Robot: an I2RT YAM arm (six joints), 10 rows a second.
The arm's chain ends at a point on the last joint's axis. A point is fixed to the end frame.
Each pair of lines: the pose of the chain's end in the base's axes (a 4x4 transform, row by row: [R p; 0 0 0 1], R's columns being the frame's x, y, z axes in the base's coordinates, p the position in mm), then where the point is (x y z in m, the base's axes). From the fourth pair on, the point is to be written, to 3 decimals.
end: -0.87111, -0.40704, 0.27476, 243.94; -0.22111, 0.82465, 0.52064, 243.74; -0.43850, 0.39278, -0.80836, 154.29; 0, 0, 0, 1
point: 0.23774 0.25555 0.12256
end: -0.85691, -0.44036, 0.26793, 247.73; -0.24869, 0.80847, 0.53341, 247.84; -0.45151, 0.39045, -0.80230, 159.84; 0, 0, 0, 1
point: 0.24157 0.25958 0.12807
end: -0.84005, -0.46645, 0.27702, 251.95; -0.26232, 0.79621, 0.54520, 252.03; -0.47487, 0.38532, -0.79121, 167.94; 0, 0, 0, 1
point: 0.24635 0.26390 0.13612
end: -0.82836, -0.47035, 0.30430, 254.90; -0.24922, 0.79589, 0.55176, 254.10; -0.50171, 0.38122, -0.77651, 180.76; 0, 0, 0, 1
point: 0.250 0.266 0.149
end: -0.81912, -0.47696, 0.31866, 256.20; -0.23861, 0.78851, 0.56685, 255.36; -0.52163, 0.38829, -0.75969, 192.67; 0, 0, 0, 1
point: 0.252 0.268 0.161
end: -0.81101, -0.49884, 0.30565, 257.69; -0.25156, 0.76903, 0.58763, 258.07; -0.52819, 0.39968, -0.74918, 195.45; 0, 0, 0, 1
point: 0.253 0.271 0.164
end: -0.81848, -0.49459, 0.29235, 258.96; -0.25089, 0.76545, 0.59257, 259.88; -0.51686, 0.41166, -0.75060, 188.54; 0, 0, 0, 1
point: 0.254 0.273 0.157
